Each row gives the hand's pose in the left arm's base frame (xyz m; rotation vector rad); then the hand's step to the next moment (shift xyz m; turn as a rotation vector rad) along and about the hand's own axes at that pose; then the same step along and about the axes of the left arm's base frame.
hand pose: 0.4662 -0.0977 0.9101 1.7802 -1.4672 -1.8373
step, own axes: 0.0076 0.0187 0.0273 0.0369 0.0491 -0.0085
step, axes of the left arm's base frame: -0.0338 -0.0010 0.0029 -0.0258 -0.0547 0.0136
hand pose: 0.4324 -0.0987 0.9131 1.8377 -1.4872 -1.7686
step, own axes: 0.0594 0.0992 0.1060 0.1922 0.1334 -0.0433
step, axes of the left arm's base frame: -0.1516 -0.0402 0.0040 -0.0729 -0.2259 -0.0167
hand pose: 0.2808 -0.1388 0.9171 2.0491 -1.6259 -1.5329
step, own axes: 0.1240 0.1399 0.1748 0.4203 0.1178 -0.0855
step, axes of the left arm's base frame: -0.2330 -0.0737 -0.0759 -0.0503 -0.4165 -0.1479
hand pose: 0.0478 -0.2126 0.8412 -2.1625 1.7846 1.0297
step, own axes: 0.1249 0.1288 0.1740 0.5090 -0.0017 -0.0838
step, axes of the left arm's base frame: -0.1812 -0.0460 -0.1659 0.0629 -0.4539 -0.2369
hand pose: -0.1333 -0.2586 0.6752 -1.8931 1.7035 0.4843
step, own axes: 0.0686 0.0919 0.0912 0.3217 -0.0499 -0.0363
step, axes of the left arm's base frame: -0.0732 -0.0036 -0.1269 0.0895 -0.2741 -0.1554
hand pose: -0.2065 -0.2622 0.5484 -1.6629 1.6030 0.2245
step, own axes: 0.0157 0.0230 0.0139 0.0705 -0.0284 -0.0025
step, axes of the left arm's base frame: -0.0125 -0.0003 -0.0285 0.0375 -0.0587 -0.0305
